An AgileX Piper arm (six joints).
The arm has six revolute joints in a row. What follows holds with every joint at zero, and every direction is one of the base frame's. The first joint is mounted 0.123 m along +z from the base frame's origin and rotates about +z. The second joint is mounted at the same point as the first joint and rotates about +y. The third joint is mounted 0.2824 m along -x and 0.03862 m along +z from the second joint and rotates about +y. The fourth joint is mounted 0.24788 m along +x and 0.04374 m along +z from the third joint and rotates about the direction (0.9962, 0, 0.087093). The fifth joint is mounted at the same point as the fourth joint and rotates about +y. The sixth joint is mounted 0.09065 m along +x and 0.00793 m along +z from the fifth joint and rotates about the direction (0.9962, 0, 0.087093). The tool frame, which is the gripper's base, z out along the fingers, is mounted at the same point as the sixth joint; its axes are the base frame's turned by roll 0, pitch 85.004 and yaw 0 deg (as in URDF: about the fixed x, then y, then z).
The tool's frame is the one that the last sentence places.
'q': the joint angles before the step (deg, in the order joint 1, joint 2, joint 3, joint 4, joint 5, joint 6). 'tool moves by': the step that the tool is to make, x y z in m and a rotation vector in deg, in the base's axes. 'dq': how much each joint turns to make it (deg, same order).
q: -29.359 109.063 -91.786 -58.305 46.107 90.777
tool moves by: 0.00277 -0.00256 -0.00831 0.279 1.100 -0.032
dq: -0.089 1.194 -0.084 -0.319 0.001 0.025
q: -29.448 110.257 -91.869 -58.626 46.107 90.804
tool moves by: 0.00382 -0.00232 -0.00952 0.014 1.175 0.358
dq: 0.000 1.356 -0.002 -0.800 -0.347 0.236
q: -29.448 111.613 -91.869 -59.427 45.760 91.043
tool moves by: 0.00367 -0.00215 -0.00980 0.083 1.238 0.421
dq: 0.000 1.364 0.001 -0.707 -0.351 0.112
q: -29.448 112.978 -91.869 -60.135 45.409 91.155
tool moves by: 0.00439 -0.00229 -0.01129 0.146 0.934 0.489
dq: 0.000 1.567 -0.002 -0.869 -0.658 0.579
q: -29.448 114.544 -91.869 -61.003 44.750 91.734
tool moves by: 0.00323 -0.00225 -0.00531 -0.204 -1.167 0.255
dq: -0.135 0.853 0.001 -1.293 -1.371 2.156
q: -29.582 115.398 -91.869 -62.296 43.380 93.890
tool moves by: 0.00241 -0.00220 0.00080 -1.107 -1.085 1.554
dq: -0.265 0.148 0.000 -1.802 -2.157 1.109
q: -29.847 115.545 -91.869 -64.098 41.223 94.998
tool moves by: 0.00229 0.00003 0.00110 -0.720 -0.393 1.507
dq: 0.000 0.001 -0.001 -0.980 -1.465 0.119
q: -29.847 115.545 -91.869 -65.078 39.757 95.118
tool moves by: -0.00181 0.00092 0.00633 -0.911 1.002 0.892
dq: 0.000 -0.797 -0.001 0.041 0.111 -2.010
